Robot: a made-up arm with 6 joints.
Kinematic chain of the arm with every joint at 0, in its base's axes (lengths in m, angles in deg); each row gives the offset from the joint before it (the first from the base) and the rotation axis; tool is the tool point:
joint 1: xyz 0 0 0.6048 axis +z
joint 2: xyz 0.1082 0 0 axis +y
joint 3: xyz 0 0 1.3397 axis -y
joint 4: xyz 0 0 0.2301 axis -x
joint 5: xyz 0.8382 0 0 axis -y
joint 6: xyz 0.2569 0 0 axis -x
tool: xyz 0 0 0
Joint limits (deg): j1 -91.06..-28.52 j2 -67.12..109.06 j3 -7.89..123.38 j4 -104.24..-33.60 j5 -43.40..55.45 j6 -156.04..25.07
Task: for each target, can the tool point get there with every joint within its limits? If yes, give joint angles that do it. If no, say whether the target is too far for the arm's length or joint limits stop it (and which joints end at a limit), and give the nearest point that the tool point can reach.
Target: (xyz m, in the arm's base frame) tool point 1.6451 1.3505 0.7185
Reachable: no: joint limits stop it (at a limit: joint 1, joint 3, joint 5) | nearest point 0.2140 2.0802 0.7722 | short by 1.607 m
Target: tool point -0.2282 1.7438 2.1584
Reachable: yes | joints -85.30 -42.98 91.78 -63.73 21.53 -85.44
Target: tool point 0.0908 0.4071 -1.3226
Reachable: no: joint limits stop it (at a limit: joint 1, joint 2, joint 3, joint 4) | nearest point 0.9118 -0.3928 -0.7996 | short by 1.260 m
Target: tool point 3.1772 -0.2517 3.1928
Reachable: no: too far | nearest point 1.7270 -0.7524 2.2373 | short by 1.807 m
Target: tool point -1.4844 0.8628 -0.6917
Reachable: no: joint limits stop it (at a limit: joint 2, joint 3, joint 4, joint 5) | nearest point -1.7489 1.0165 0.5468 | short by 1.276 m
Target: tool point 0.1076 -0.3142 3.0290
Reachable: yes | joints -76.57 11.84 93.29 -68.13 -7.64 -91.03
